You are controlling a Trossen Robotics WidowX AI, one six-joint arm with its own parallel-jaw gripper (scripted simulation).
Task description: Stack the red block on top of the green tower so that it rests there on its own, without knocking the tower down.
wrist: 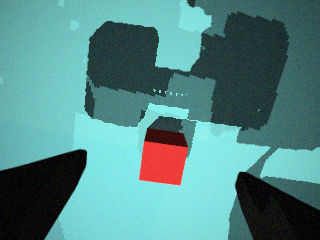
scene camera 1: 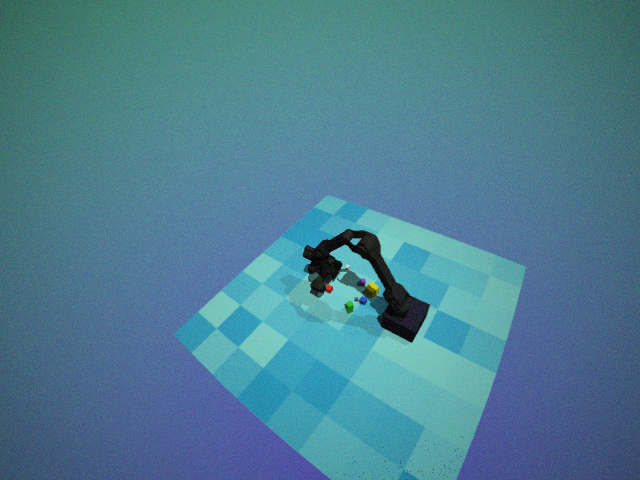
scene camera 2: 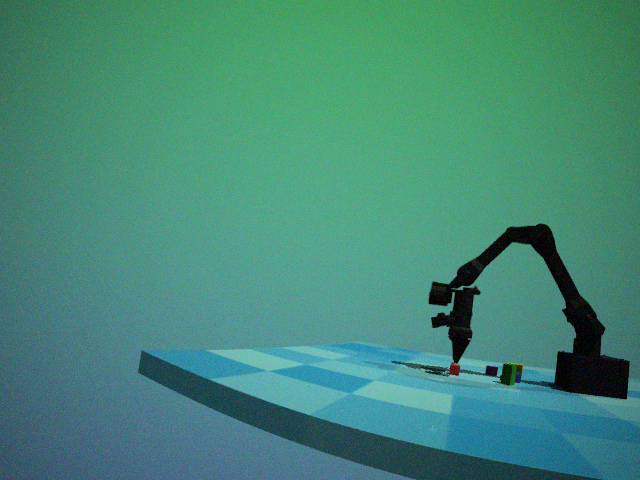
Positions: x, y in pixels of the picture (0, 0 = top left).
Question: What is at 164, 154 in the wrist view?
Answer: A red block.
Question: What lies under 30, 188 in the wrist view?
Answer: My gripper.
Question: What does my gripper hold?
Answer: Nothing.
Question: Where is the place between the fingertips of my gripper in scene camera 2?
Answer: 455, 361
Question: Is my gripper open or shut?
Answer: Open.
